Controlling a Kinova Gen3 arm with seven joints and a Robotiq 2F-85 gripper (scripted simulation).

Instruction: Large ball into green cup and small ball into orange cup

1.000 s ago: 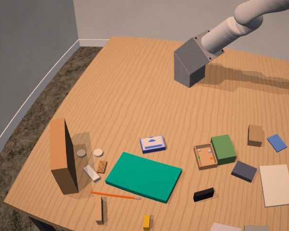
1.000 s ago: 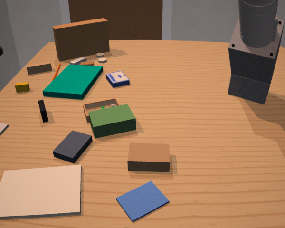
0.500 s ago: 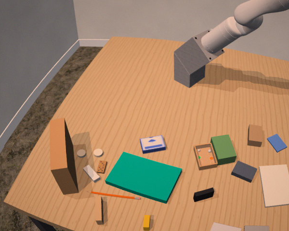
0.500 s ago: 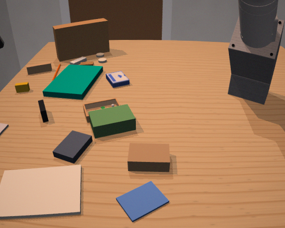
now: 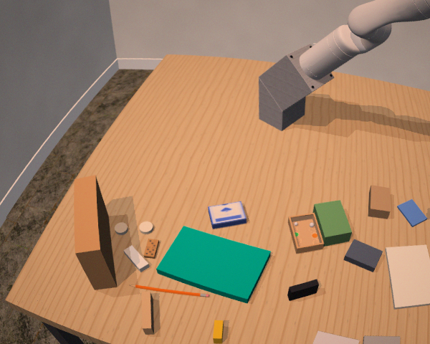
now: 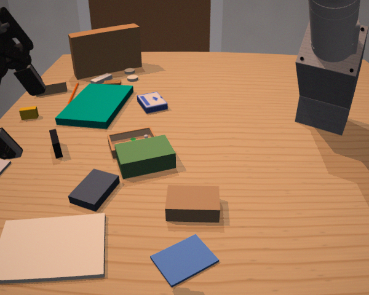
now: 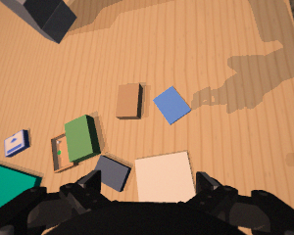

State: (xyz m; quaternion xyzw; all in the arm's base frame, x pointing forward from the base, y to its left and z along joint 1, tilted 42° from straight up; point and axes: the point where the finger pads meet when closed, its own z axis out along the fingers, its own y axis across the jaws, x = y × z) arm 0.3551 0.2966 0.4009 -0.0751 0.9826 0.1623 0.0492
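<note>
Now: the wooden puzzle 35 cm to the right of my hand, 26 cm below it and 4 cm ahead of it. Also, from my hand: cream board 26 cm below, 6 cm ahead, 2 cm to the right; blue card 27 cm below, 16 cm behind, 7 cm to the right; dark grey block 26 cm below, 18 cm to the right, 5 cm ahead.
</note>
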